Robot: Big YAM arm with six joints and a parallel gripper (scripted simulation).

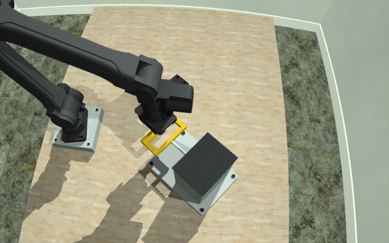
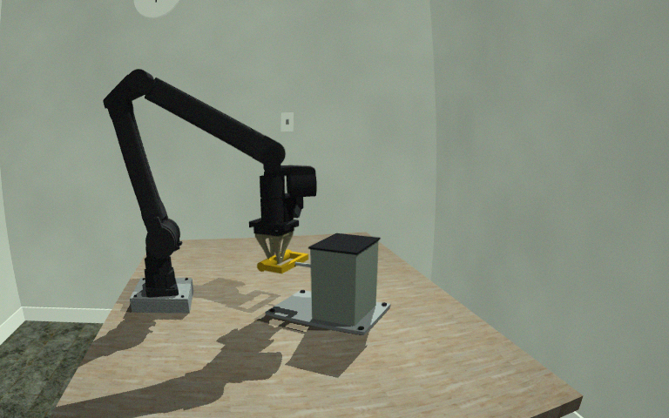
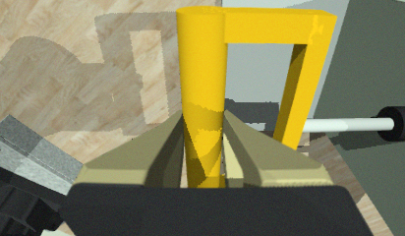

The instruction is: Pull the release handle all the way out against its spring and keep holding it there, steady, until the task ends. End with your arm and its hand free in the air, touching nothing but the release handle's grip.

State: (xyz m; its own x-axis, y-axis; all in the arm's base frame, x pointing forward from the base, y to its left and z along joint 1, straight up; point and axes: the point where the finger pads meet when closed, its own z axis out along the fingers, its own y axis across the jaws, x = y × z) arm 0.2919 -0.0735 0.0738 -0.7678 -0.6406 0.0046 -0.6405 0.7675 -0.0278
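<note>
My gripper is now 30 mm short of the release handle and 40 mm to the left of it. Round my hand: bolted base plate 90 mm ahead, 110 mm to the right, 100 mm below.
</note>
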